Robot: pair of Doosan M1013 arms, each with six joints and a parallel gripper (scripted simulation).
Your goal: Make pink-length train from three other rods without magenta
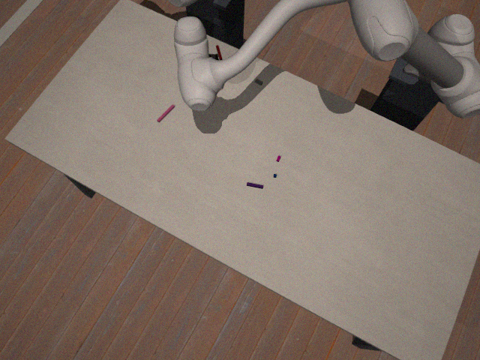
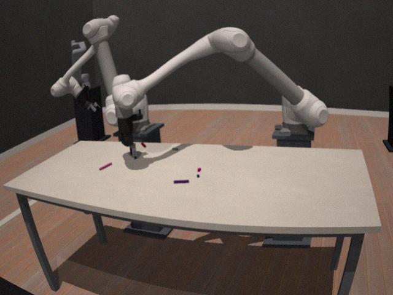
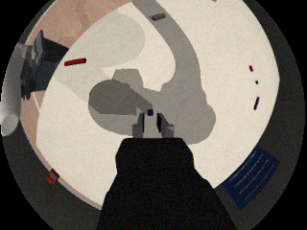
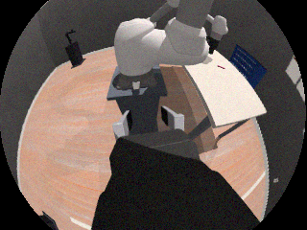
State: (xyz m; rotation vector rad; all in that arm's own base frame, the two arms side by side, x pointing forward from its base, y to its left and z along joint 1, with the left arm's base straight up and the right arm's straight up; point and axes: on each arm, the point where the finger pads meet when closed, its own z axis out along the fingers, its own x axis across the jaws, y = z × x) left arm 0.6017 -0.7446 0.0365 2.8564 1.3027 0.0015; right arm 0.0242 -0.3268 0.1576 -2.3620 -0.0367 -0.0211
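Right now my left hand is 250 mm short of the purple rod, 340 mm to the right of it and 30 mm above it. From my left hand the other things lie so: grey rod (160 mm behind, 160 mm to the left, 30 mm below); red rod (210 mm behind, 50 mm to the right, 30 mm below); pink rod (140 mm ahead, 100 mm to the right, 30 mm below).
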